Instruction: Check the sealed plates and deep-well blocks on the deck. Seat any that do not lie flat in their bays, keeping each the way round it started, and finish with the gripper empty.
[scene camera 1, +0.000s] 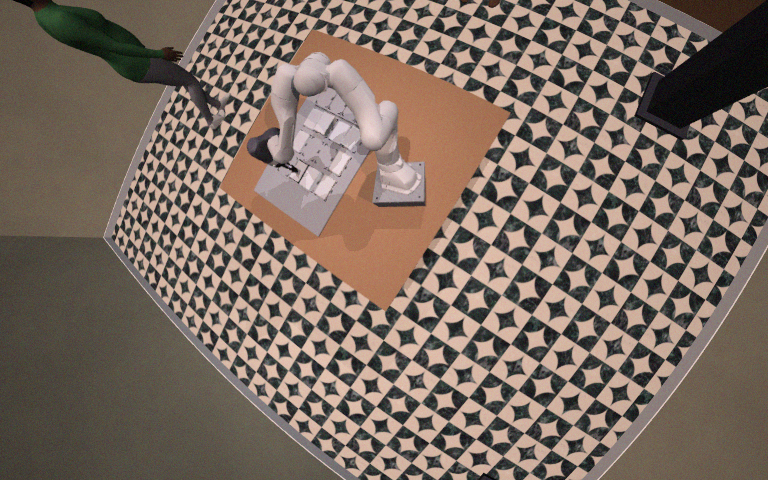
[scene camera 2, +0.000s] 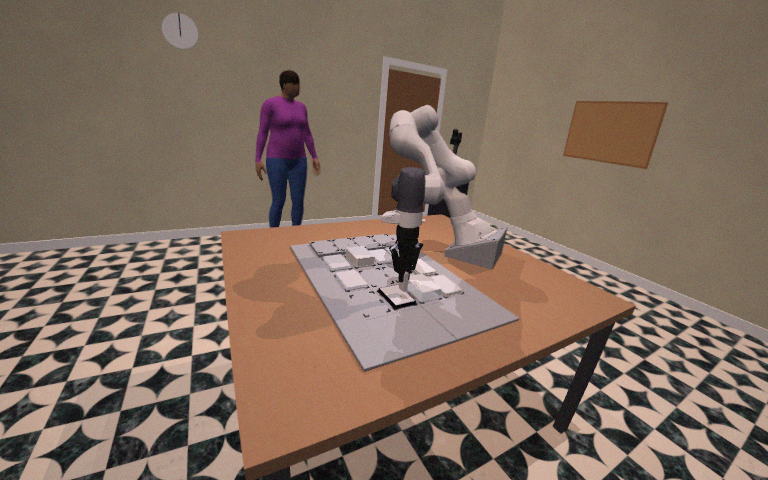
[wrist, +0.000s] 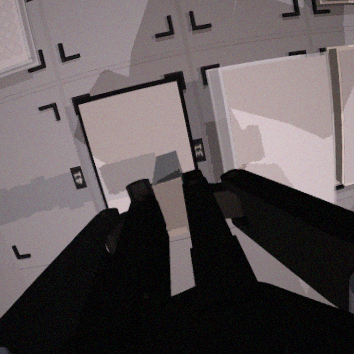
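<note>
My gripper (scene camera 1: 294, 170) (scene camera 2: 403, 281) (wrist: 171, 171) is shut, with nothing between its fingers. Its tips are low over a white-topped plate (scene camera 2: 392, 293) (wrist: 130, 122) with a black rim; whether they touch it I cannot tell. The fingers hide its near part in the wrist view. A thicker white block (scene camera 1: 308, 180) (scene camera 2: 424, 290) (wrist: 280, 95) stands in the bay beside it, and another plate (scene camera 1: 327, 188) (scene camera 2: 447, 284) (wrist: 347, 115) beyond that. A white plate (scene camera 2: 351, 279) (wrist: 11, 42) shows at the wrist view's upper left. A taller block (scene camera 2: 359, 256) stands farther back. Slight tilts are too small to judge.
The grey deck (scene camera 1: 305, 212) (scene camera 2: 390, 345) (wrist: 25, 150) carries more plates and bays with black corner marks. The arm's base (scene camera 1: 399, 189) (scene camera 2: 481, 249) stands beside it on the brown table (scene camera 1: 453, 124) (scene camera 2: 294, 407). A person (scene camera 2: 286, 127) stands behind the table.
</note>
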